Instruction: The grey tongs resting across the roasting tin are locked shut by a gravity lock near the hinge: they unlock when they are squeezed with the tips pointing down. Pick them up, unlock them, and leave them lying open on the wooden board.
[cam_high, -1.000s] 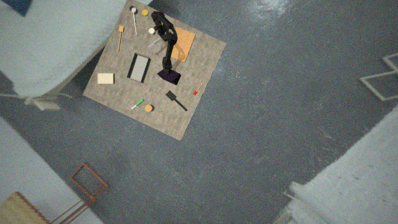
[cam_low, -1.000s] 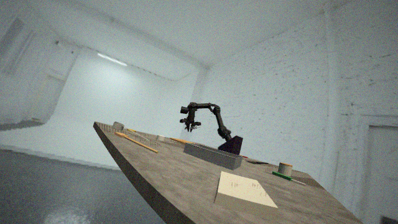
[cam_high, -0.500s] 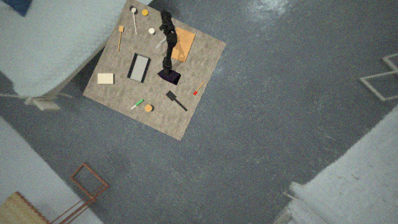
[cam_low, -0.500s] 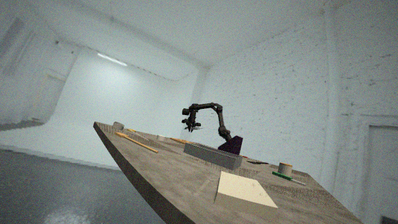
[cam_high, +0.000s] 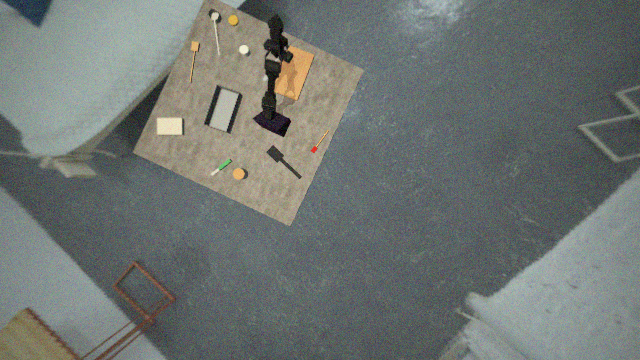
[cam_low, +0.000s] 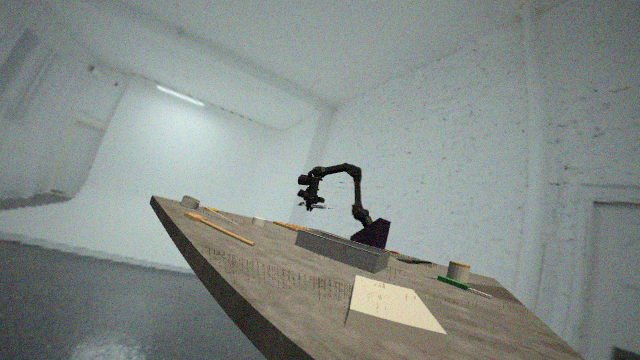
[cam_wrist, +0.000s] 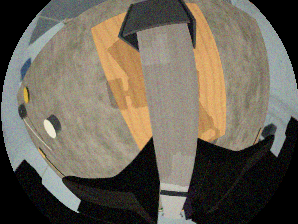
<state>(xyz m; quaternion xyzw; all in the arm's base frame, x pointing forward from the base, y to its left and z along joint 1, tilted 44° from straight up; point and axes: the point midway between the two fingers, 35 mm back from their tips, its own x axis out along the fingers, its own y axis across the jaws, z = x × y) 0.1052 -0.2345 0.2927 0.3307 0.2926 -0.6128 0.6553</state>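
The wooden board is 4 cm behind my gripper tip, 2 cm to the right of it and 13 cm below it. The rest, counted from my gripper tip: roasting tin (24 cm ahead, 47 cm to the left, 11 cm below); yellow disc (52 cm ahead, 14 cm to the right, 13 cm below); white disc (33 cm ahead, 1 cm to the left, 12 cm below).
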